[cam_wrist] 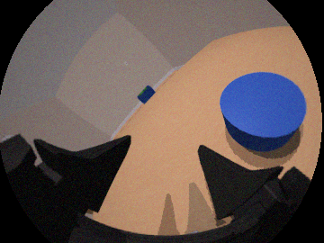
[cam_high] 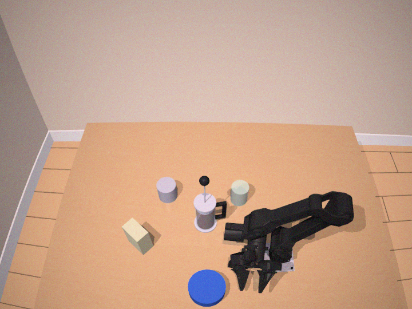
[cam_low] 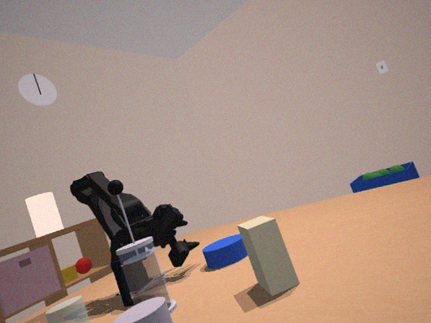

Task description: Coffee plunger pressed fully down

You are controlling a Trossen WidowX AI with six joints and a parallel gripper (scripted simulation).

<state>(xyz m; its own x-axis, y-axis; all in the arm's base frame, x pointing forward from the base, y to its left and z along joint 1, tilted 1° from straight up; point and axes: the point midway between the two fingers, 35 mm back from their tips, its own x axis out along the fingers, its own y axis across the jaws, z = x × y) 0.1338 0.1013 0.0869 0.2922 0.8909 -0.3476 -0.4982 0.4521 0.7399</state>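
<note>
The coffee press is 310 mm to the right of my gripper tip, 70 mm ahead of it and 50 mm above it. The rest, counted from my gripper tip: blue disc 120 mm ahead, 60 mm to the right, 60 mm below; pale green cylinder 390 mm to the right, 60 mm behind, 40 mm below; lilac-grey cylinder 460 mm to the right, 200 mm ahead, 50 mm below.
</note>
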